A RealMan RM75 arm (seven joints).
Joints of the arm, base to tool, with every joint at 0 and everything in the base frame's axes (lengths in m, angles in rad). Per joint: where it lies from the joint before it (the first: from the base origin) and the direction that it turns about. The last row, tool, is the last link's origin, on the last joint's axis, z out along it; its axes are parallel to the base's.
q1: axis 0 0 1 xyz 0 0 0.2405
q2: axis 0 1 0 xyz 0 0 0
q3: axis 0 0 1 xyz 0 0 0.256
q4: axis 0 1 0 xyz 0 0 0
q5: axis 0 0 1 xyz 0 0 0.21
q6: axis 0 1 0 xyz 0 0 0
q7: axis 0 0 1 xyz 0 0 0.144
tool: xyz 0 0 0
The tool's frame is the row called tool.
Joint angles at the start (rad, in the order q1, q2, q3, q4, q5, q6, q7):
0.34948, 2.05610, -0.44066, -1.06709, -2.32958, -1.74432, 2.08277
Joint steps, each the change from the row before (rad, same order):
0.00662, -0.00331, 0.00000, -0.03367, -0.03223, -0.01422, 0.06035
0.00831, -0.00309, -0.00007, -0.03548, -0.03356, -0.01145, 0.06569
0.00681, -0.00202, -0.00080, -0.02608, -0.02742, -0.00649, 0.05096
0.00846, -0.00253, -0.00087, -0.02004, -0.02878, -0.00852, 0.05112
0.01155, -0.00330, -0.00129, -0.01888, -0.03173, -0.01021, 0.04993
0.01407, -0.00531, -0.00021, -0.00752, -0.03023, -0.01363, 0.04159
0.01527, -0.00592, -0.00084, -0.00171, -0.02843, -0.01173, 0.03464
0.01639, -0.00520, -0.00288, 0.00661, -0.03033, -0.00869, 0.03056
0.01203, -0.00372, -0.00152, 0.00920, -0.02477, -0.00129, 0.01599
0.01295, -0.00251, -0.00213, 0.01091, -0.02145, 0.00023, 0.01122
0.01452, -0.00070, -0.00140, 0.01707, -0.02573, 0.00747, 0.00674
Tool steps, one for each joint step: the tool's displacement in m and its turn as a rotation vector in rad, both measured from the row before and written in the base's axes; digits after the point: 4 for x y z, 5 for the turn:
-0.0008, 0.0005, 0.0058, -0.01492, -0.01496, -0.04620
-0.0011, 0.0012, 0.0063, -0.00965, -0.01680, -0.05185
-0.0007, 0.0011, 0.0046, -0.00530, -0.01430, -0.04245
-0.0007, 0.0010, 0.0036, -0.00846, -0.01027, -0.04441
-0.0013, 0.0016, 0.0036, -0.00997, -0.01230, -0.04281
-0.0013, 0.0016, 0.0023, -0.01542, -0.00647, -0.03713
-0.0014, 0.0020, 0.0017, -0.01595, -0.00618, -0.03141
-0.0010, 0.0022, -0.0002, -0.02039, -0.00532, -0.03073
0.0003, 0.0017, -0.0006, -0.01438, -0.00760, -0.02044
-0.0004, 0.0023, -0.0013, -0.01421, -0.00613, -0.01352
0.0004, 0.0028, -0.0028, -0.01462, -0.00850, -0.01288

